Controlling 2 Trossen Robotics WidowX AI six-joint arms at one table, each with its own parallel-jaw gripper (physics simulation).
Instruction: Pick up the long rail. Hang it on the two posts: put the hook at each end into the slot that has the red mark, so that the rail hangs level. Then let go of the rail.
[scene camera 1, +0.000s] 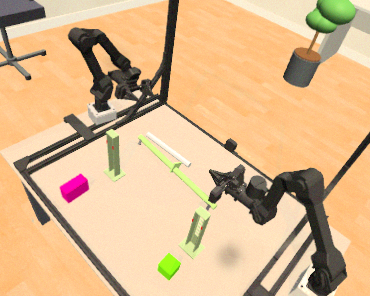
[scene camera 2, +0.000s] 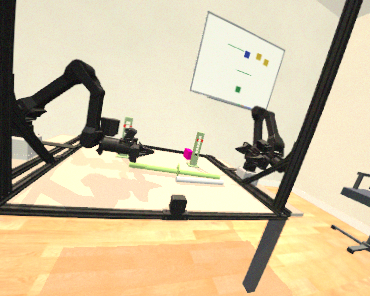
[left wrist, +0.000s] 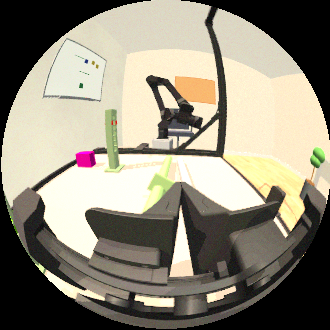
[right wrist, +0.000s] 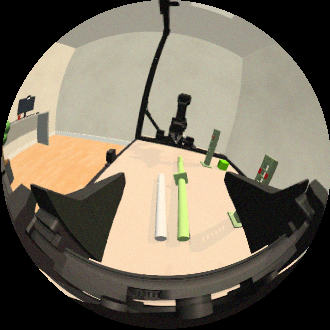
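Seen in the pictures: left gripper, fingertip midpoint: (scene camera 1: 209, 170) (scene camera 2: 154, 152) (left wrist: 179, 185) (right wrist: 175, 143); right gripper, fingertip midpoint: (scene camera 1: 146, 98) (scene camera 2: 240, 153) (left wrist: 184, 117) (right wrist: 176, 177); left arm's base at its link origin: (scene camera 1: 318, 285) (scene camera 2: 19, 135); right arm's base at its link origin: (scene camera 1: 101, 107) (scene camera 2: 248, 170) (left wrist: 162, 137).
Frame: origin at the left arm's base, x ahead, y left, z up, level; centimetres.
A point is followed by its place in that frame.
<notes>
The long green rail (scene camera 1: 192, 184) @(x 53.9, y -3.8, z -4.6 cm) (scene camera 2: 155, 168) @(x 53.3, y -5.1, z -5.4 cm) (left wrist: 155, 196) @(x 59.8, y -5.0, z -4.6 cm) (right wrist: 183, 210) @(x 80.0, y -6.7, z -4.5 cm) lies on the table, with a square collar near its middle and small hooks at its ends. The right-hand post in scene camera 1 (scene camera 1: 190, 230) @(x 39.8, y 15.4, z 2.6 cm) (right wrist: 213, 145) @(x 40.1, y 14.2, z 4.8 cm) and the other post (scene camera 1: 114, 157) @(x 78.3, y 14.0, z 3.9 cm) (scene camera 2: 199, 150) @(x 81.5, y 11.7, z 2.9 cm) (left wrist: 111, 145) @(x 78.1, y 12.0, z 1.3 cm) stand upright with red marks. My left gripper (scene camera 1: 212, 174) @(x 50.8, y -8.2, z 3.2 cm) (scene camera 2: 152, 151) @(x 50.8, y -8.2, z 3.2 cm) (left wrist: 179, 185) @(x 50.8, y -8.2, z 3.2 cm) is shut and empty, above the rail's part nearer the left arm. My right gripper (scene camera 1: 142, 92) @(x 90.7, y -13.4, z 10.3 cm) (right wrist: 176, 177) @(x 90.7, y -13.4, z 10.3 cm) is open and empty, well back from the rail near its base.
A white rod (scene camera 1: 169, 149) @(x 73.3, y -11.4, z -5.6 cm) (scene camera 2: 200, 180) @(x 73.8, y -12.9, z -6.0 cm) (right wrist: 160, 210) @(x 80.0, y -12.0, z -5.5 cm) lies close beside the rail. A magenta block (scene camera 1: 74, 188) @(x 80.4, y 30.4, z -2.2 cm) (left wrist: 85, 159) @(x 80.3, y 27.4, z -4.6 cm) lies near the farther post; a green cube (scene camera 1: 169, 266) @(x 37.7, y 26.5, z -2.9 cm) (right wrist: 223, 164) @(x 40.9, y 24.7, z -4.4 cm) sits by the other. A dark frame (scene camera 1: 75, 251) @(x 63.9, y 42.1, z -8.6 cm) edges the table.
</notes>
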